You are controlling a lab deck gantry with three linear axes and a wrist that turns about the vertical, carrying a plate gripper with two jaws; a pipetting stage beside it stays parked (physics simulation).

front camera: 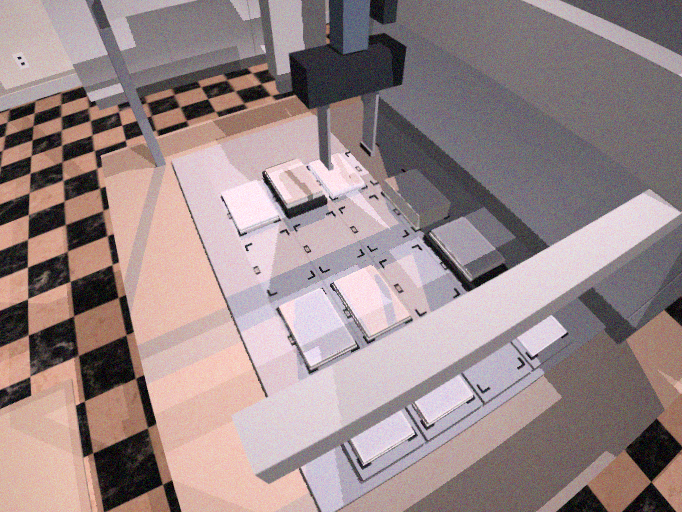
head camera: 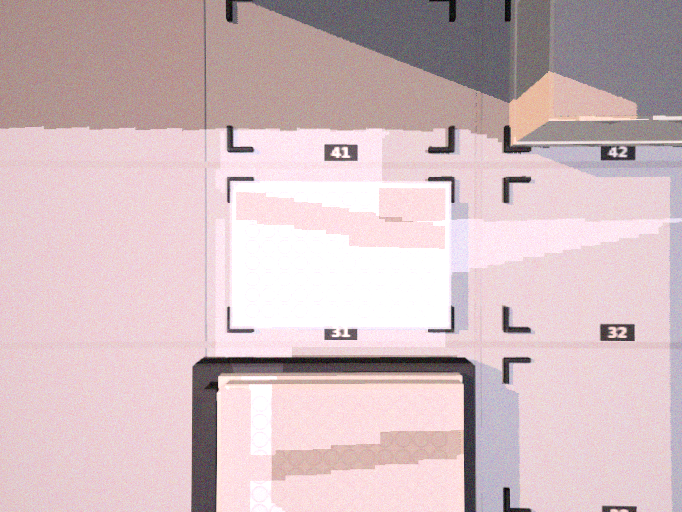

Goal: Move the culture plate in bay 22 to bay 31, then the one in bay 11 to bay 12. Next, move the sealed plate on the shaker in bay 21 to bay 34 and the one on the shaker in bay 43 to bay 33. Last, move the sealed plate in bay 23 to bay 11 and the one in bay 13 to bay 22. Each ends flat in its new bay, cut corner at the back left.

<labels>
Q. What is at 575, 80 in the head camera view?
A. A tall pale block.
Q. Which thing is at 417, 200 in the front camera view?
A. A tall pale block.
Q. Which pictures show my gripper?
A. The front camera view only.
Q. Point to a high grey wall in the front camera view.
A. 543, 182
</labels>
